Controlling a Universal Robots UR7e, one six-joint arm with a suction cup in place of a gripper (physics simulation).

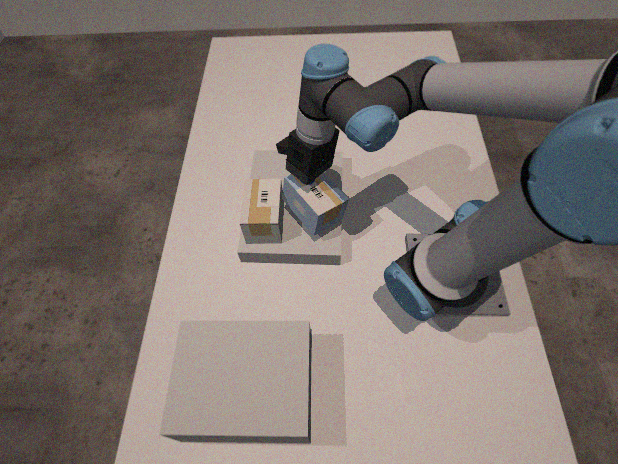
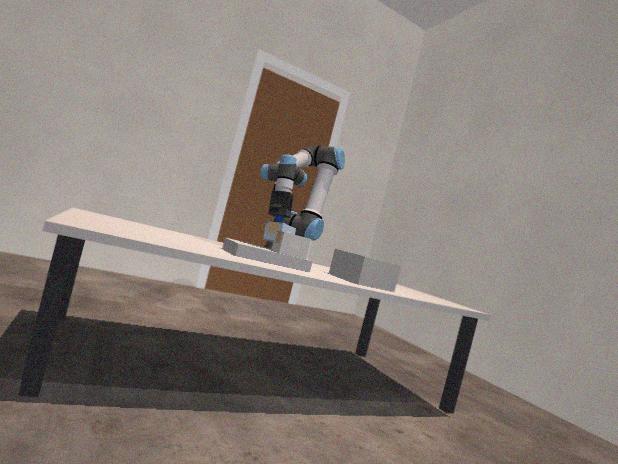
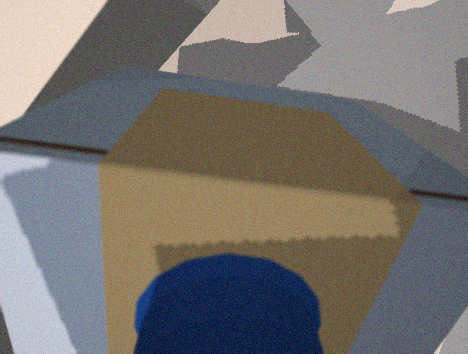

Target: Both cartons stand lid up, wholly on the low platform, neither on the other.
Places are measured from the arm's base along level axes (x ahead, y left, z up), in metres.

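Pixels of known places: hand at its tool point: point(image 2: 277, 226) point(image 3: 229, 274).
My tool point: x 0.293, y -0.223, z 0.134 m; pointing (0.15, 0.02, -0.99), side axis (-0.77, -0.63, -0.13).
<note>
Behind a point stands the place of what it marks.
A blue-grey carton point(image 1: 316, 209) @[z 0.146, x 0.284, y -0.137 m] point(image 2: 276, 228) @[z 0.124, x 0.320, y -0.244 m] point(image 3: 232, 158) @[z 0.142, x 0.310, y -0.249 m] with a tan tape strip and a barcode label on its lid is lid up over the right part of the low platform point(image 1: 293, 253) @[z 0.031, x 0.346, y -0.106 m] point(image 2: 247, 250) @[z 0.014, x 0.415, y -0.405 m]. It is turned at an angle to the platform's edges. My suction cup point(image 3: 229, 302) point(image 2: 278, 220) presses on the tape on its lid and holds it. I cannot tell whether its base touches the platform. A second, pale carton point(image 1: 263, 209) @[z 0.118, x 0.397, y -0.179 m] point(image 2: 293, 246) @[z 0.070, x 0.441, y -0.220 m] stands lid up on the platform's left part, close beside the first and not under it.
A large grey block point(image 1: 238, 377) @[z 0.103, x 0.478, y 0.169 m] point(image 2: 364, 272) @[z 0.038, x 0.585, y 0.061 m] sits at the near end of the white table point(image 1: 399, 391) @[z -0.017, x 0.179, y 0.219 m] point(image 2: 146, 239) @[z -0.017, x 0.464, y -0.793 m]. The arm's base plate point(image 1: 498, 304) @[z -0.005, x -0.080, y 0.081 m] is at the right, and the arm's links reach over the table's right side.
</note>
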